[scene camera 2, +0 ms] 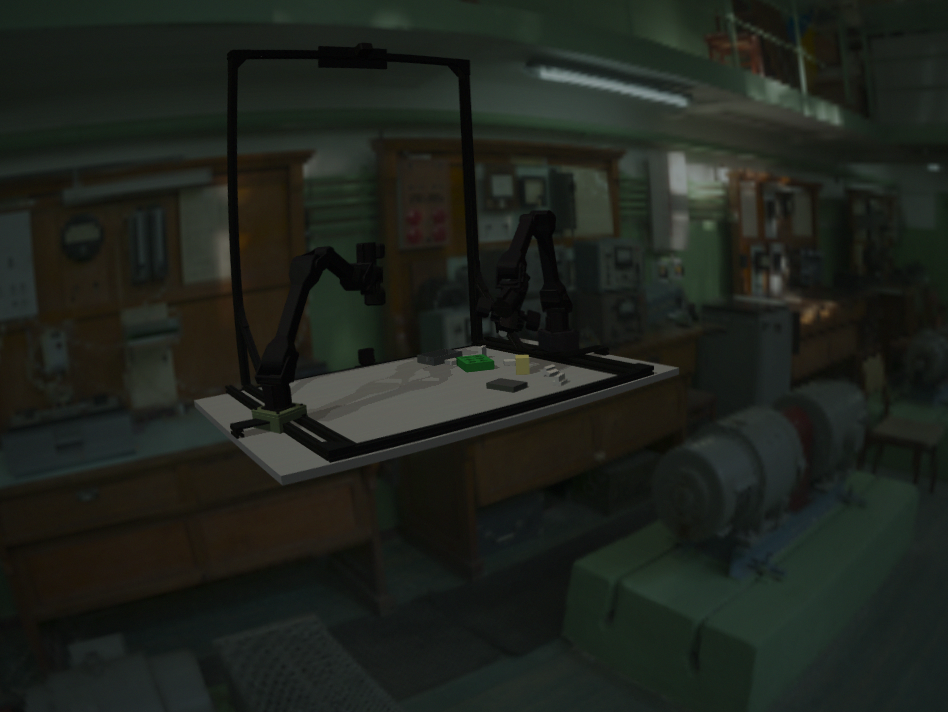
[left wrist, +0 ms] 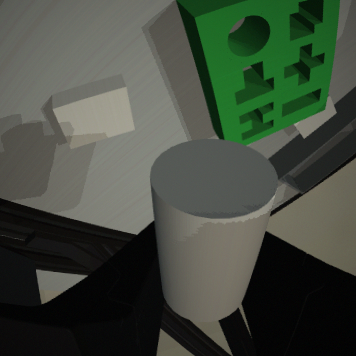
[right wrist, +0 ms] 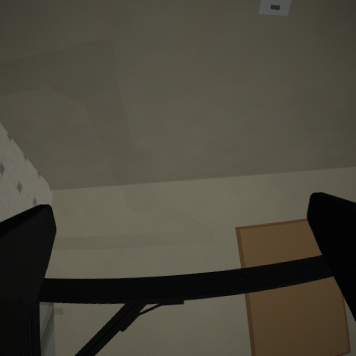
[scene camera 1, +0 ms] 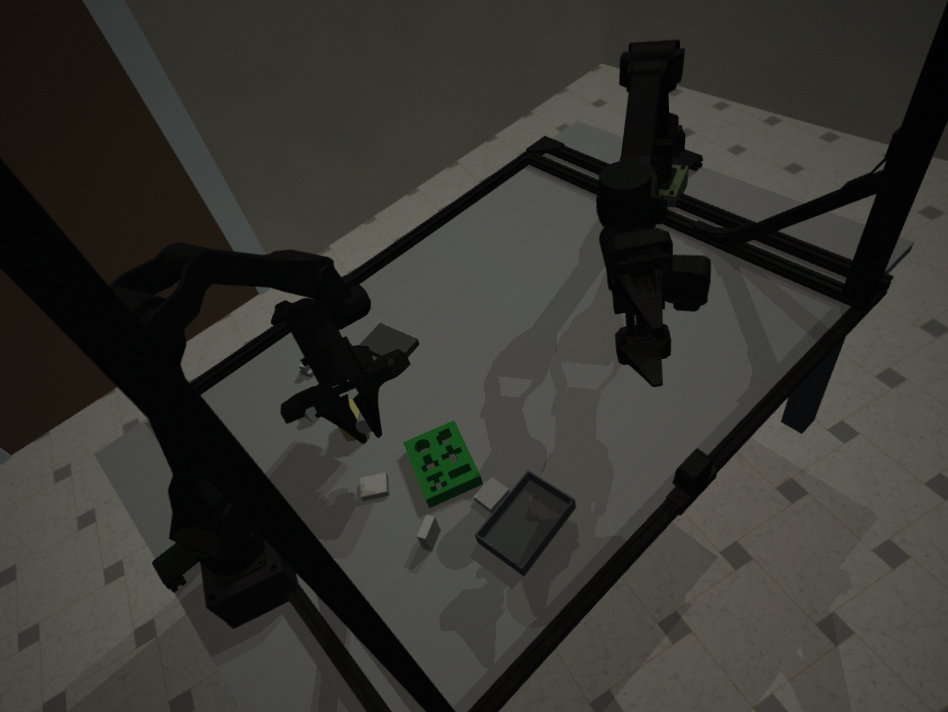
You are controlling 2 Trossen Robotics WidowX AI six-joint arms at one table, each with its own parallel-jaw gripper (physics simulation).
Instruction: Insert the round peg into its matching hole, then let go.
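Note:
My left gripper [scene camera 1: 370, 435] [left wrist: 197, 231] is shut on the light grey round peg [scene camera 1: 363, 426] [left wrist: 210, 260]. It holds the peg in the air off the upper-left side of the green board [scene camera 1: 459, 492] [scene camera 2: 475, 364] [left wrist: 210, 45] in scene camera 1. The peg's flat round end shows in the left wrist view, and its other end is between the dark fingers. The board's round hole [scene camera 1: 422, 445] [left wrist: 249, 36] is open, beyond the peg. My right gripper [scene camera 1: 659, 352] [scene camera 2: 375, 273] [right wrist: 183, 213] is open and empty, high above the table, far from the board.
White blocks [scene camera 1: 373, 485] [scene camera 1: 427, 527] [scene camera 1: 491, 495] lie around the board. A dark tray [scene camera 1: 528, 475] stands to its lower right in scene camera 1. A yellow block [scene camera 1: 353, 410] [scene camera 2: 521, 364] stands behind my left fingers. A dark grey slab [scene camera 1: 389, 338] [scene camera 2: 506, 384] lies beyond.

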